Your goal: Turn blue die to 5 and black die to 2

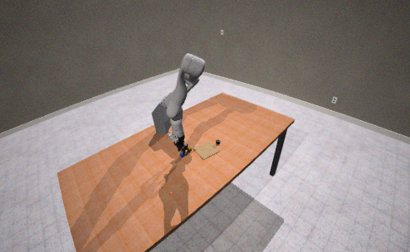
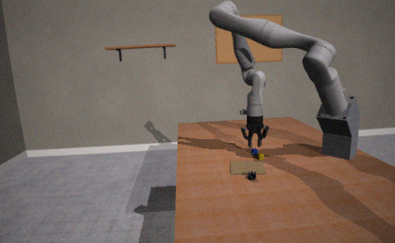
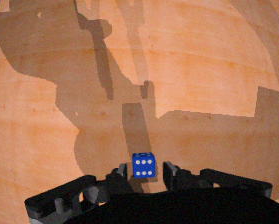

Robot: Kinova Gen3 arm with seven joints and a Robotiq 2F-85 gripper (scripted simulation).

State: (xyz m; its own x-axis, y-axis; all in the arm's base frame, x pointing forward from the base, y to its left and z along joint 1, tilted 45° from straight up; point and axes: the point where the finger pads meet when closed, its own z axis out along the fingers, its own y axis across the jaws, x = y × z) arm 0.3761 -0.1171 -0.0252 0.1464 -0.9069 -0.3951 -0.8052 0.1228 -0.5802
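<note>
Right now my hand is 40 mm above the blue die. Also, from my hand: yellow die: 70 mm to the left, 40 mm below, 10 mm behind; tan mat: 170 mm to the left, 60 mm ahead, 50 mm below; black die: 280 mm to the left, 60 mm ahead, 40 mm below.
</note>
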